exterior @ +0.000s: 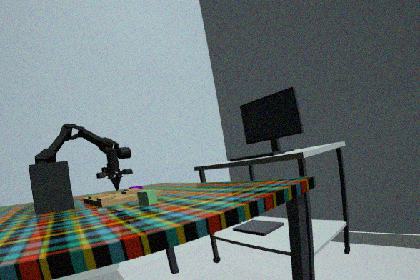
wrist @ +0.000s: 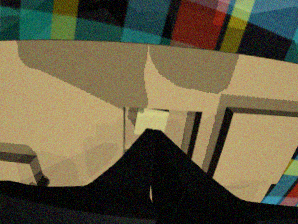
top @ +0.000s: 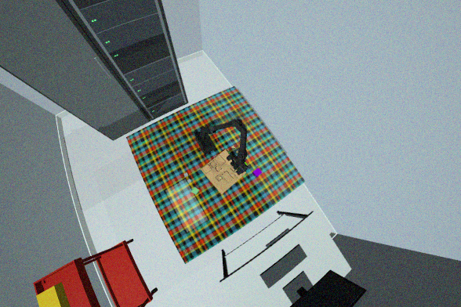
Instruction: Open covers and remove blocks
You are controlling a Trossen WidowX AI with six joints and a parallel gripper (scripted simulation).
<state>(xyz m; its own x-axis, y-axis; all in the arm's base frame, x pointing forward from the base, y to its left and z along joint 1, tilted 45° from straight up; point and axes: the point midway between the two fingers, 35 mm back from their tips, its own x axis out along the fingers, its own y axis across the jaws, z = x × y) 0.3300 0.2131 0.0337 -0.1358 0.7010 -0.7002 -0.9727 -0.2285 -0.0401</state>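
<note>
The bright green block is 11 cm to the left of my gripper tip and 3 cm below it. Also, from my gripper tip: purple block 18 cm to the left, 13 cm ahead, 2 cm below; grey piece 43 cm to the right, 10 cm behind, 3 cm below; pale green block 40 cm to the right, 7 cm ahead, 1 cm below.
</note>
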